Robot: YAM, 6 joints.
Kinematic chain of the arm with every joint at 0, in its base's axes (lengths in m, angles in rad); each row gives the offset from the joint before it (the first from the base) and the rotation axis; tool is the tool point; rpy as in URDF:
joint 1: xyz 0 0 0.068 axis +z
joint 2: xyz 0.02 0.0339 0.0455 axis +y
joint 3: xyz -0.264 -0.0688 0 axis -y
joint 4: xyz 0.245 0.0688 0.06 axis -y
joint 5: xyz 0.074 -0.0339 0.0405 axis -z
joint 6: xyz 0.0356 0 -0.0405 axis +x
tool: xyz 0 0 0 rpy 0 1.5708 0
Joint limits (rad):
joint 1: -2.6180..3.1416
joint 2: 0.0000..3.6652
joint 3: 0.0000..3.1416
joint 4: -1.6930..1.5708
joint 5: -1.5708..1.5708
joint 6: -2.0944..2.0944
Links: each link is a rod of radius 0.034 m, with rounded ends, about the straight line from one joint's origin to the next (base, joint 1, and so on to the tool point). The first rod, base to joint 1, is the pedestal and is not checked.
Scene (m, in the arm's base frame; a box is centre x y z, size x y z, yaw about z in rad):
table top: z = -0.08
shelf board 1: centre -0 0.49 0.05 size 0.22 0.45 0.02 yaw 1.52
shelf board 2: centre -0 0.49 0.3 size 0.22 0.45 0.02 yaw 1.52
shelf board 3: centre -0 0.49 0.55 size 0.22 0.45 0.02 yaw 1.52
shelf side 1: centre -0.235 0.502 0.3 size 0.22 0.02 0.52 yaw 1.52
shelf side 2: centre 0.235 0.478 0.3 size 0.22 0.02 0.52 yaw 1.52
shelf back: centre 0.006 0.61 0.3 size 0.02 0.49 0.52 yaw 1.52
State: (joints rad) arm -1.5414 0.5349 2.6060 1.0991 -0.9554 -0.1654
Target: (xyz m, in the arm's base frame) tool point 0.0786 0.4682 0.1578
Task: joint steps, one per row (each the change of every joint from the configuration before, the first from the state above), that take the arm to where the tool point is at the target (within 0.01 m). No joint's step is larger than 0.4 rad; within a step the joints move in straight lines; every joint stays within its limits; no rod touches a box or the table.
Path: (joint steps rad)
1: 0.0221 -0.1204 -0.3617 0.0475 -0.0708 0.0000
2: 0.0221 -0.1205 -0.3617 0.0474 -0.0707 0.0000
3: 0.0221 -0.1204 -0.3617 0.0475 -0.0708 0.0000
4: 0.0221 -0.1205 -0.3617 0.0474 -0.0707 0.0000
5: 0.3804 0.2250 -0.0865 -0.0862 0.0003 0.0000
6: 0.3803 0.2250 -0.0864 -0.0862 0.0003 0.0000
7: 0.3804 0.2250 -0.0865 -0.0862 0.0002 0.0000
8: 0.3803 0.2250 -0.0864 -0.0862 0.0003 0.0000
9: 0.3804 0.2250 -0.0865 -0.0862 0.0003 0.0000
10: 0.3803 0.2250 -0.0865 -0.0862 0.0003 0.0000
11: 0.3804 0.2250 -0.0864 -0.0862 0.0003 0.0000
12: 0.0646 0.3012 0.3961 0.0287 0.0838 0.0000
13: 0.0646 0.3012 0.3961 0.0288 0.0838 0.0000

